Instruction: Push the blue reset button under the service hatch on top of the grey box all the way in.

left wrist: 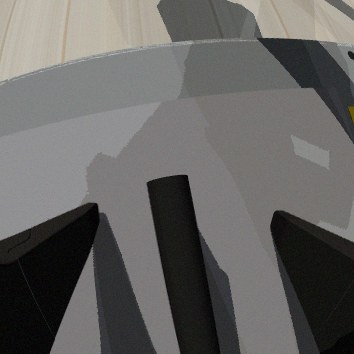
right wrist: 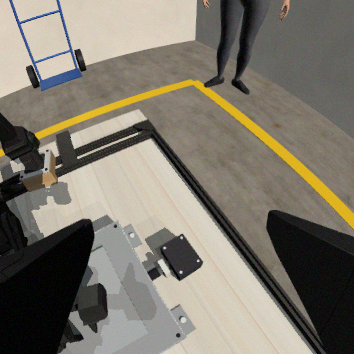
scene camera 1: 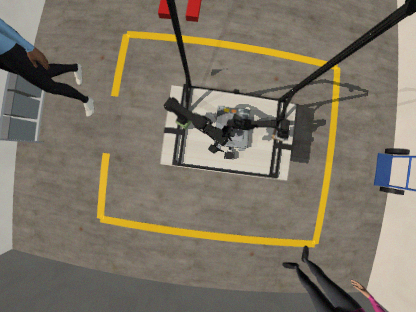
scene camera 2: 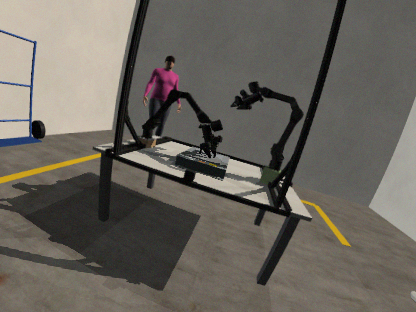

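The grey box [scene camera 1: 245, 142] [scene camera 2: 190, 161] [left wrist: 50, 165] [right wrist: 155, 306] stands on the table under the arms. My left gripper [scene camera 2: 208, 154] [left wrist: 187, 216] is open and points down, low over the box top. In the left wrist view a dark upright rod [left wrist: 177, 260] shows between its spread fingers; what it belongs to is unclear, and I cannot tell whether the fingers touch anything. The hatch cannot be told apart from the box top. The blue reset button does not show in any view. My right gripper [scene camera 2: 235, 103] [right wrist: 180, 224] is open and empty, high above the table.
A black square module [scene camera 1: 231, 155] [right wrist: 182, 256] with corner screws sits beside the box. Black frame rails [right wrist: 210, 210] edge the table [right wrist: 185, 185], and posts [scene camera 2: 312, 112] rise from it. People and a blue trolley [scene camera 1: 384, 170] are around the taped area.
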